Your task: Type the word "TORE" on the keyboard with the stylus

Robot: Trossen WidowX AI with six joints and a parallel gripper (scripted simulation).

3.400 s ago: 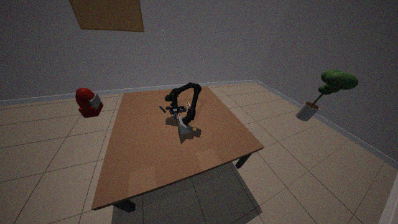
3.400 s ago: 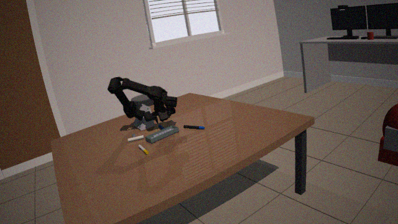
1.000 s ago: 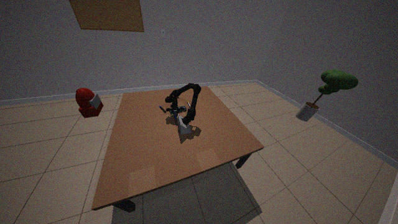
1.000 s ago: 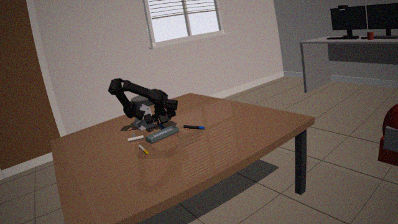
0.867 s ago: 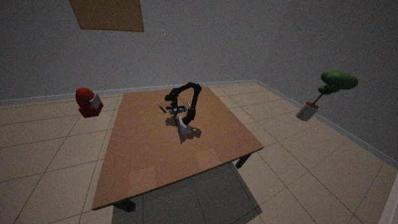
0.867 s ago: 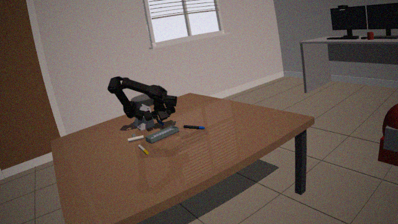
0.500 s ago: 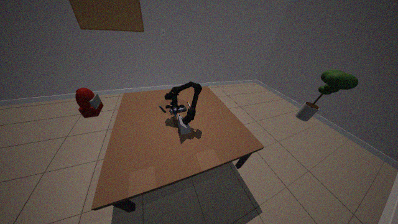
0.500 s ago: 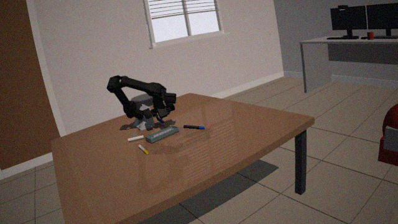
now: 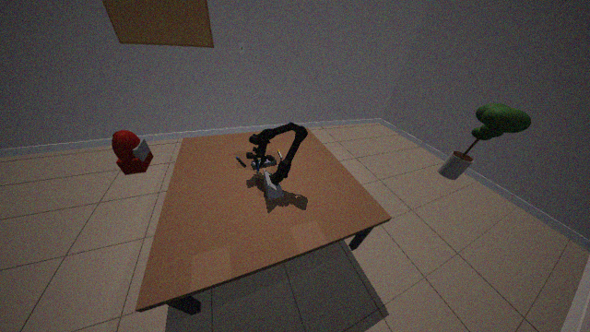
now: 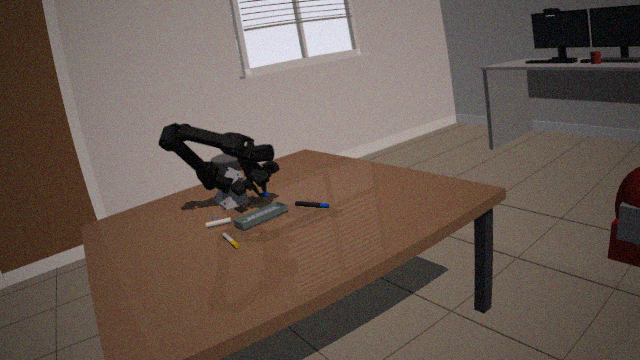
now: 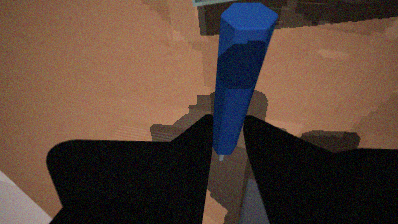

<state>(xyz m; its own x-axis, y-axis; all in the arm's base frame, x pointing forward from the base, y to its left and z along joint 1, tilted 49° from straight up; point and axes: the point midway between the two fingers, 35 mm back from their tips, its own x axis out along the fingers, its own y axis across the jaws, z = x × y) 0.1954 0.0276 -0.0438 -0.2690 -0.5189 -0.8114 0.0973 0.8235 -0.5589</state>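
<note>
Now: the blue stylus 2 cm behind my gripper tip. Also, from my gripper tip: yellow-tipped pen 19 cm ahead, 23 cm to the right, 4 cm below.
</note>
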